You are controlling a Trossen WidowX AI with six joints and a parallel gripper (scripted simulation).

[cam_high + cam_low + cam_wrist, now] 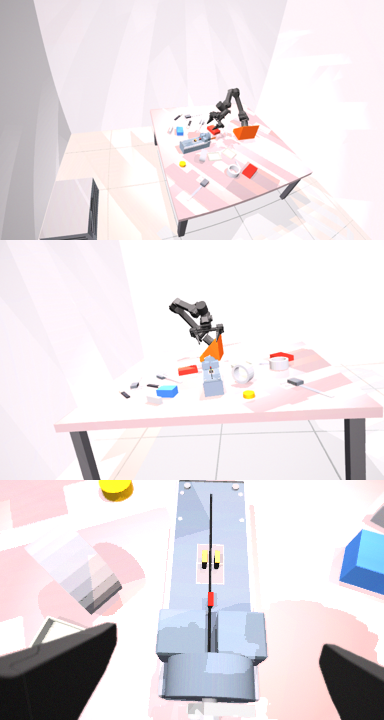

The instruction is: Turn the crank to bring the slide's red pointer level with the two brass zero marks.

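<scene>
Right now my gripper tip is 140 mm above the orange handle and 60 mm past it. Also, from my gripper tip: red pointer 120 mm below, 70 mm ahead, 10 mm to the left; then yellow disc 270 mm ahead, 190 mm to the left, 190 mm below; then blue block 210 mm to the right, 190 mm ahead, 180 mm below.
</scene>
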